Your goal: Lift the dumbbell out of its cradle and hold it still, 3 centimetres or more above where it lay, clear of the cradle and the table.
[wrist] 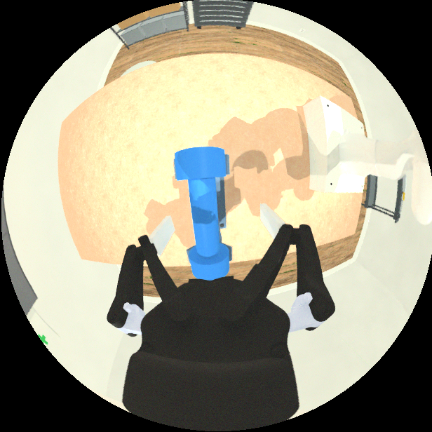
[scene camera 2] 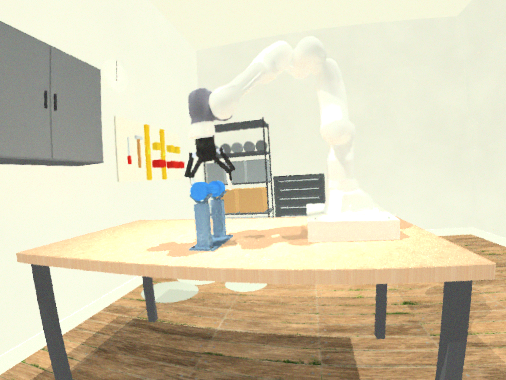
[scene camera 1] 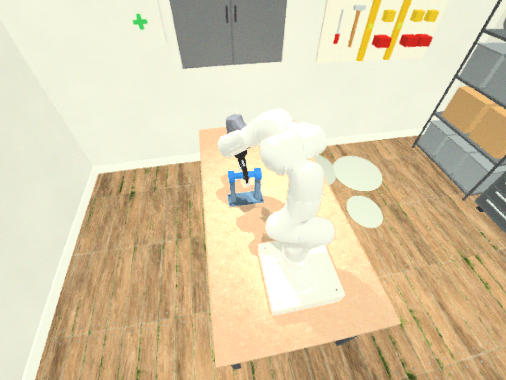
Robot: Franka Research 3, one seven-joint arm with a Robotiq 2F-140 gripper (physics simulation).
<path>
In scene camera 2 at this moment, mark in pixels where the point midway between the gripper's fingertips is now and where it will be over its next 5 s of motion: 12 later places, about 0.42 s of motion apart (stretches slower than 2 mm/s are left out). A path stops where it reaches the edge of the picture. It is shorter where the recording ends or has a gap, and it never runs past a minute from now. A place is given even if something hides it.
My gripper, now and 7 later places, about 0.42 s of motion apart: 212,191; 213,194; 210,195; 209,191; 209,186; 208,180; 208,176; 209,176
</path>
